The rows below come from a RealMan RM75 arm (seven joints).
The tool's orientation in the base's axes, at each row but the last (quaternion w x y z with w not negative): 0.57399, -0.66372, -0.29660, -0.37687; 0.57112, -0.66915, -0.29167, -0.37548; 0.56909, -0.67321, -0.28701, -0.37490; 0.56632, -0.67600, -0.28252, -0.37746; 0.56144, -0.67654, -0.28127, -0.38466; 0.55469, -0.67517, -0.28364, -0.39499; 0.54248, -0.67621, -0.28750, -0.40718
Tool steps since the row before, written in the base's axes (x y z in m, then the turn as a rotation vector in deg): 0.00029, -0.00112, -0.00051, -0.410, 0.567, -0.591; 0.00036, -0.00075, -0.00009, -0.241, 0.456, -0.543; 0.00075, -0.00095, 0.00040, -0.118, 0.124, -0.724; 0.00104, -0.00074, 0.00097, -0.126, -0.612, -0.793; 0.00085, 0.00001, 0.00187, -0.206, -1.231, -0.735; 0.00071, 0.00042, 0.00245, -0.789, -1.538, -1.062; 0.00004, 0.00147, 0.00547, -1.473, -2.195, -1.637
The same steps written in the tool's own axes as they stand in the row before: -0.00023, 0.00070, -0.00103, -0.740, -0.114, 0.527; 0.00015, 0.00048, -0.00067, -0.603, 0.018, 0.443; 0.00079, 0.00057, -0.00083, -0.672, 0.280, 0.152; 0.00142, 0.00045, -0.00060, -0.701, 0.458, -0.565; 0.00203, -0.00033, 0.00005, -0.664, 0.492, -1.190; 0.00243, -0.00080, 0.00039, -1.232, 0.254, -1.592; 0.00466, -0.00306, 0.00100, -2.037, 0.134, -2.345
